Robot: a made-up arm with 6 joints. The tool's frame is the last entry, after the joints. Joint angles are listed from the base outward. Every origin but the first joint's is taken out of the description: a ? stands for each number. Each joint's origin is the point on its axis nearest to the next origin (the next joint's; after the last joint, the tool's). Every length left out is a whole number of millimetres.
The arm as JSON. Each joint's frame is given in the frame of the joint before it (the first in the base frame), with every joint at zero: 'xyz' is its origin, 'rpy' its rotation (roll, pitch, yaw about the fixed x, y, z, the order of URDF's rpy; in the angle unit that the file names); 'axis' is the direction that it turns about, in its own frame. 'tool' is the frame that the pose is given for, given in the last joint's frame.
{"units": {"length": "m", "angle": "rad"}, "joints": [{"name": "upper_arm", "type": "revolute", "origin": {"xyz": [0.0, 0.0, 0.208], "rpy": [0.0, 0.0, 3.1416]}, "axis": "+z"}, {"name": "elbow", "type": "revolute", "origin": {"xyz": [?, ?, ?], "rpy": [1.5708, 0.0, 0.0]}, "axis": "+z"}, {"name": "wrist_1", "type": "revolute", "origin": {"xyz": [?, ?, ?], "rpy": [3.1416, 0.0, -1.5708]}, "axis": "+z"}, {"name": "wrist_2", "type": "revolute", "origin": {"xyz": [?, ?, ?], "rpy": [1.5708, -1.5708, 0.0]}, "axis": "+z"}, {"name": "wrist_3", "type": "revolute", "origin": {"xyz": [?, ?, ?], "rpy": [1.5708, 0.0, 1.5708]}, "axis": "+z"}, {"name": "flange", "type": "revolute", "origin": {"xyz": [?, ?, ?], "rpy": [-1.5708, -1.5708, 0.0]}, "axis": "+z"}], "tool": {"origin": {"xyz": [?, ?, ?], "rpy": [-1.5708, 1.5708, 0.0]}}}
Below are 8 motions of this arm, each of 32 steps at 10 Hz.
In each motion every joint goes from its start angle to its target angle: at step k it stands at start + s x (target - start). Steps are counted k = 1, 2, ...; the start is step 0. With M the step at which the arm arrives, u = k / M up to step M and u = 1 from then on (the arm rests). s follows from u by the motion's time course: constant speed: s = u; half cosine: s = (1 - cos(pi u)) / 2; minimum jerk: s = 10 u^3 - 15 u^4 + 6 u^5.
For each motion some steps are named. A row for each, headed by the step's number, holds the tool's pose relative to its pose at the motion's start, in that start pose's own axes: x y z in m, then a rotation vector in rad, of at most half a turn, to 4 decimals.
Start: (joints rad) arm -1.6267 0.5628 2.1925 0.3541 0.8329 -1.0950
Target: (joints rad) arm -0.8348 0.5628 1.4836 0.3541 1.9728 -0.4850
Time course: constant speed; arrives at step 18
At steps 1, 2, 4, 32:
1: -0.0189 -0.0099 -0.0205 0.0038 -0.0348 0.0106
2: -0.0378 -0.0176 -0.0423 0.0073 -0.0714 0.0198
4: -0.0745 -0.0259 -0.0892 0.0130 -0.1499 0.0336
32: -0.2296 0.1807 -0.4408 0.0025 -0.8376 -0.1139

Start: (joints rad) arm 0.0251 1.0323 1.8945 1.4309 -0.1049 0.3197
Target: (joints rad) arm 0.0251 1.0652 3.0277 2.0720 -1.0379 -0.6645
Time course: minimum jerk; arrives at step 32
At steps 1, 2, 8, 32:
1: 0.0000 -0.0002 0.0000 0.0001 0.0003 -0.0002
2: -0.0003 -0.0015 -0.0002 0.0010 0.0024 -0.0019
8: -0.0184 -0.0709 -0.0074 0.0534 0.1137 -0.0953
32: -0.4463 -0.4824 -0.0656 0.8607 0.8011 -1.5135

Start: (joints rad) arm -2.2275 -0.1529 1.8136 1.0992 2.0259 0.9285
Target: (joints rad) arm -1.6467 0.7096 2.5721 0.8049 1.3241 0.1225
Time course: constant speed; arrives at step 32
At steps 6, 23, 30, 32:
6: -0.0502 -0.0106 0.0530 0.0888 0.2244 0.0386
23: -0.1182 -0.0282 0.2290 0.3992 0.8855 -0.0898
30: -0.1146 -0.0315 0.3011 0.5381 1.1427 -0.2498
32: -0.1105 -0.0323 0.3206 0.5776 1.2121 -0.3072

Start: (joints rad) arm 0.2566 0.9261 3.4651 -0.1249 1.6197 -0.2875
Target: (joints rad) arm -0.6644 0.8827 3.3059 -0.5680 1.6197 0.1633
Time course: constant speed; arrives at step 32
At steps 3, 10, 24, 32:
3: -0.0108 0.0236 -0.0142 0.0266 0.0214 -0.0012
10: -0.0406 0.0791 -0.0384 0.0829 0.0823 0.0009
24: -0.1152 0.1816 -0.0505 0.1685 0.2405 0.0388
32: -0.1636 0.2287 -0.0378 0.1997 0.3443 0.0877

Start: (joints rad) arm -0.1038 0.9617 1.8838 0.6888 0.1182 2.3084
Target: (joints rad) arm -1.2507 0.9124 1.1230 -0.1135 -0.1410 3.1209
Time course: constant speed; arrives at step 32
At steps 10, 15, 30, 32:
10: -0.0770 0.2451 0.0590 -0.2694 -0.2450 0.3282
15: -0.1523 0.3697 0.0527 -0.3816 -0.3639 0.5090
30: -0.5038 0.6393 -0.0966 -0.5811 -0.6755 1.0996
32: -0.5606 0.6557 -0.1268 -0.5888 -0.7082 1.1815

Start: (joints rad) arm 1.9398 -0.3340 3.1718 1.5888 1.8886 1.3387
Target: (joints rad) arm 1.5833 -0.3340 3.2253 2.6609 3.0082 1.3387
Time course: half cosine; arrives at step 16
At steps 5, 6, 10, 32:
5: 0.0734 0.0166 -0.0109 0.0701 -0.2677 -0.2651
6: 0.1020 0.0213 -0.0139 0.1068 -0.3691 -0.3661
10: 0.2261 0.0306 -0.0184 0.3373 -0.7950 -0.7841
32: 0.3192 0.0260 -0.0136 0.6117 -1.0996 -1.0643

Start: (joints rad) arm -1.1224 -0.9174 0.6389 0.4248 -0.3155 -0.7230
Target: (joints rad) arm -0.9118 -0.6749 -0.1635 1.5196 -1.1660 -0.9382
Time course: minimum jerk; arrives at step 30
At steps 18, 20, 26, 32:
18: 0.0518 -0.0435 -0.4219 -0.6867 0.7948 -0.6261
20: 0.0328 -0.0414 -0.4916 -0.8299 0.8650 -0.6919
26: -0.0214 -0.0329 -0.6103 -1.1010 0.9357 -0.7744
32: -0.0283 -0.0318 -0.6217 -1.1291 0.9387 -0.7800

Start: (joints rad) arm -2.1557 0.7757 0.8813 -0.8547 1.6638 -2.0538
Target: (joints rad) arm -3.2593 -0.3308 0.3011 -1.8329 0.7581 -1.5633
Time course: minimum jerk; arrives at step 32
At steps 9, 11, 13, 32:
9: 0.1285 0.0341 0.0046 -0.1051 -0.0846 0.0847
11: 0.2032 0.0622 -0.0012 -0.1514 -0.1350 0.1340
13: 0.2858 0.1010 -0.0167 -0.1888 -0.1903 0.1875
32: 0.5904 0.3795 -0.2930 -0.1264 -0.2741 0.3087

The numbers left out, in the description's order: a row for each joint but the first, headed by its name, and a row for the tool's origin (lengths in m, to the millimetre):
elbow: 0.0 0.0 0.0
wrist_1: 0.0 0.249 0.0
wrist_2: 0.0 0.634 0.0
wrist_3: 0.109 0.0 0.0
flange: 0.0 0.0 0.0
tool: 0.0 0.0 0.0

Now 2 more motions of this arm.
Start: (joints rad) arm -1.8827 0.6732 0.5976 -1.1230 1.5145 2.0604
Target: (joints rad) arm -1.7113 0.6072 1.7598 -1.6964 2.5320 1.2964
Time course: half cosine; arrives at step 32
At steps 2, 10, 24, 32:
2: 0.0016 -0.0026 0.0070 0.0190 0.0105 -0.0096
10: 0.0355 -0.0814 0.1531 0.4289 0.2487 -0.2120
24: 0.1219 -0.5025 0.4130 1.3911 1.0881 -0.7264
32: 0.1380 -0.6222 0.4213 1.5205 1.3192 -0.8248

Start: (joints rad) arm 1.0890 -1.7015 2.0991 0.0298 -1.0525 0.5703
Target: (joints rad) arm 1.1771 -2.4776 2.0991 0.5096 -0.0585 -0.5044
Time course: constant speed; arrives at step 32
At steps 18, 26, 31, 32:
18: -0.3692 -0.1114 0.1175 0.4003 -0.8733 -0.5488
26: -0.5481 -0.1180 0.1292 0.4550 -1.3407 -0.6258
31: -0.6594 -0.1078 0.1239 0.4292 -1.6344 -0.6166
32: -0.6814 -0.1044 0.1217 0.4177 -1.6918 -0.6094

